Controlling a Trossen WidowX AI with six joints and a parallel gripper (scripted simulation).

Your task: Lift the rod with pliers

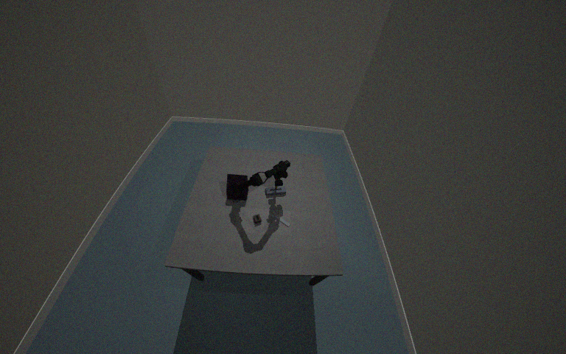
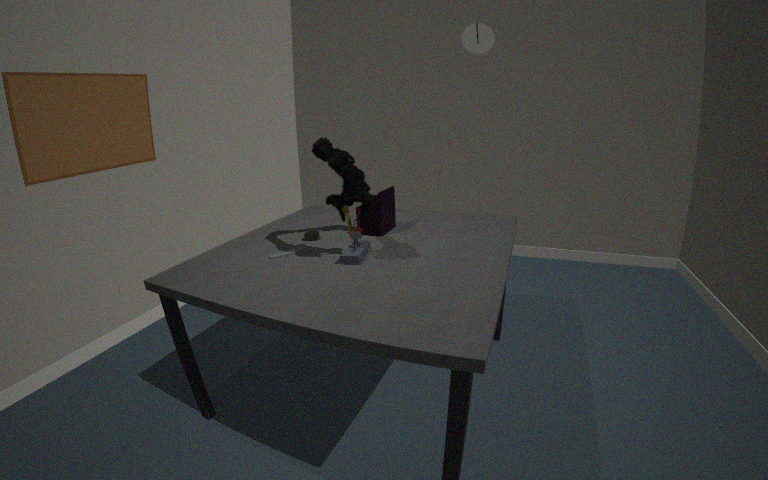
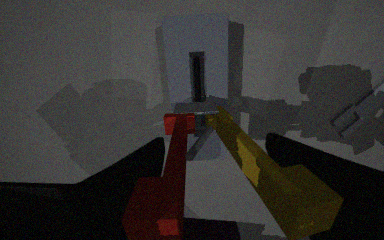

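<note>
My gripper tip is 10 mm to the right of the channel block and 120 mm above it. The rest, counted from my gripper tip: yellow handle 20 mm to the right; then holster block 180 mm behind, 270 mm to the right, 130 mm below.
</note>
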